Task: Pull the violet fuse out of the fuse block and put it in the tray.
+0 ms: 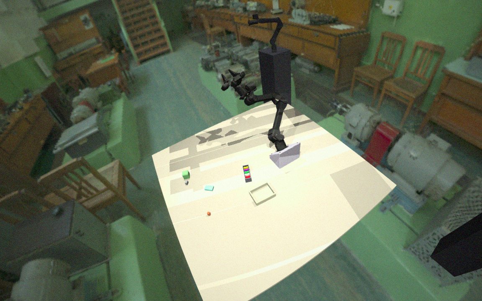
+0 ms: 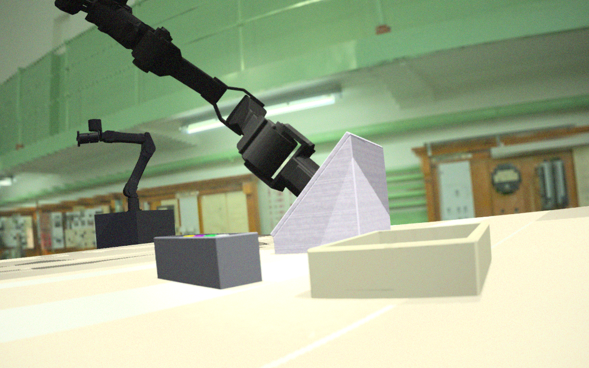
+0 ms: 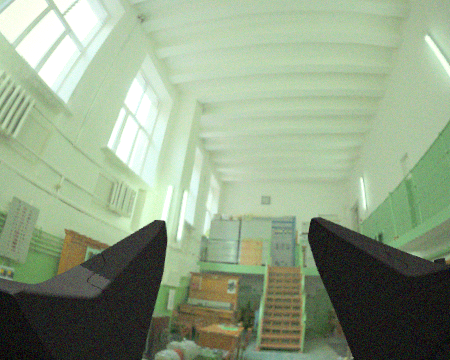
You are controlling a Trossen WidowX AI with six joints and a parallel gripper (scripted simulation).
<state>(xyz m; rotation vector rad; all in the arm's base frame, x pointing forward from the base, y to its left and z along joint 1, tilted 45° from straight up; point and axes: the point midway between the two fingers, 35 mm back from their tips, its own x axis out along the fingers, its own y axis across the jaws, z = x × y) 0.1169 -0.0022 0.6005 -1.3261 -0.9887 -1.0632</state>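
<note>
The violet fuse lies 19 cm ahead of my gripper tip, 40 cm to the left of it and 51 cm below it. The rest, counted from my gripper tip: teal block 45 cm ahead, 35 cm to the left, 53 cm below; green cube 53 cm ahead, 16 cm to the left, 51 cm below; grey bit 56 cm ahead, 21 cm to the left, 52 cm below.
</note>
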